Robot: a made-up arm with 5 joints. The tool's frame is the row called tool.
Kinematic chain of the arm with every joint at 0, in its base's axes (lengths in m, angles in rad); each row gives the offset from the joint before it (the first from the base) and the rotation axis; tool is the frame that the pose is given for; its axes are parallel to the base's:
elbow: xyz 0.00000 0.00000 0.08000 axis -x
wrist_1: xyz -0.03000 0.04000 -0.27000 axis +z
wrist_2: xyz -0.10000 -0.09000 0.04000 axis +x
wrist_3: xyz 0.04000 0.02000 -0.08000 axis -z
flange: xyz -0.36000 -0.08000 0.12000 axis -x
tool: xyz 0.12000 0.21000 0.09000
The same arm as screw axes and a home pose.
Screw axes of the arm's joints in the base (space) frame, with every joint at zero. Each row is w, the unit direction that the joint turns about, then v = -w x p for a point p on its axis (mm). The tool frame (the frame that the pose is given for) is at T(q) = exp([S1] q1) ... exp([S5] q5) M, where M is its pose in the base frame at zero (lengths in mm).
S1: w -1 0 0 v 0.0 -80.0 0.0
S2: w 0 0 1 v 40.0 30.0 0.0
S3: w 1 0 0 v 0.0 -150.0 50.0
S4: w 0 0 -1 v 30.0 -90.0 0.0
S5: w -1 0 0 v 0.0 110.0 -110.0
M: xyz -330.0 100.0 -20.0 (mm) rpy 0.0000 0.0000 0.0000 (rad, as in URDF)

